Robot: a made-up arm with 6 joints.
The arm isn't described. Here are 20 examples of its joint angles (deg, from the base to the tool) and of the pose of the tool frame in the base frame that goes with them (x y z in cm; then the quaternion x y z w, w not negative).
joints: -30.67 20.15 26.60 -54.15 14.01 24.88
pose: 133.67 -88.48 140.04 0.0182 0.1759 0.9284 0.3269
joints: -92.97 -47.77 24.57 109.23 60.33 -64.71
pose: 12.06 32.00 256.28 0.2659 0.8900 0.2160 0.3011
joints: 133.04 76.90 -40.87 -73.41 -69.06 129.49
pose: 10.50 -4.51 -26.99 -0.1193 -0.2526 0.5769 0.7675
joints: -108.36 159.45 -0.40 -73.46 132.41 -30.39
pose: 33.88 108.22 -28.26 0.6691 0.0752 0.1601 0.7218
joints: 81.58 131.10 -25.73 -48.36 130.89 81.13
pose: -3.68 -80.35 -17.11 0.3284 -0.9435 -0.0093 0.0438
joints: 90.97 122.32 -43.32 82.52 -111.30 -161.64
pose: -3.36 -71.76 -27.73 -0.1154 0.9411 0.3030 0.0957
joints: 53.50 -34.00 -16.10 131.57 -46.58 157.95
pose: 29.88 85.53 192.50 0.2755 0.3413 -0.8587 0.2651
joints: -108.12 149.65 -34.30 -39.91 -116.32 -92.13
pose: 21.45 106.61 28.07 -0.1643 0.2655 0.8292 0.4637
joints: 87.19 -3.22 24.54 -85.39 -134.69 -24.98
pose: 1.92 129.42 194.47 -0.3153 -0.3304 0.2916 0.8404
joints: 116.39 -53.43 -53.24 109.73 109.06 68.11
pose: -47.87 65.75 141.71 -0.9048 -0.3689 0.0037 0.2126
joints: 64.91 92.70 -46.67 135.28 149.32 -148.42
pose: -25.82 -7.92 -37.24 -0.6788 0.4865 0.5295 0.1491
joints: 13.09 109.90 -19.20 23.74 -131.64 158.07
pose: -12.10 -18.70 -71.29 0.1544 0.6231 0.1631 0.7492
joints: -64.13 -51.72 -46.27 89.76 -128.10 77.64
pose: 37.79 -65.61 157.55 -0.9455 0.1326 0.0232 0.2965
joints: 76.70 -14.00 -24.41 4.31 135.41 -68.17
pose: 38.59 111.54 120.03 0.6630 0.5146 -0.2686 0.4727
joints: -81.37 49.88 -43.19 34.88 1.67 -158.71
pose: -1.68 -67.67 -18.85 0.1294 -0.7504 0.1767 0.6236
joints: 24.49 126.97 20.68 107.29 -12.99 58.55
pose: 27.60 29.10 -110.46 0.2911 -0.5767 0.4522 0.6150
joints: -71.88 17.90 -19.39 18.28 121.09 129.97
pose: 22.42 -133.54 65.14 0.3216 0.6271 -0.4002 0.5859
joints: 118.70 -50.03 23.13 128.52 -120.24 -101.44
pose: -2.27 -34.29 261.86 0.1535 -0.3496 0.9191 0.0972
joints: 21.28 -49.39 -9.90 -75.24 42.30 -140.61
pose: 53.91 18.24 191.89 0.2751 0.8685 0.0819 0.4042
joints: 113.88 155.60 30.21 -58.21 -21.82 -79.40
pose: 32.42 -52.78 -100.24 0.7488 0.3501 0.5369 0.1688
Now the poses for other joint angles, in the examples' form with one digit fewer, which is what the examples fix.
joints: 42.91 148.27 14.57 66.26 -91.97 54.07
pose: -32.9 -29.8 -106.3 -0.229 -0.180 0.872 0.392
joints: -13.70 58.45 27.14 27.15 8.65 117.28
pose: 174.4 -57.5 50.6 -0.112 -0.978 0.111 0.138
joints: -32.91 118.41 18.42 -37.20 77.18 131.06
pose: 11.1 -24.7 -94.8 -0.619 -0.774 0.001 0.133
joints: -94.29 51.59 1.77 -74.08 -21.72 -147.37
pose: -19.4 -130.3 -1.1 -0.571 -0.725 -0.277 0.268
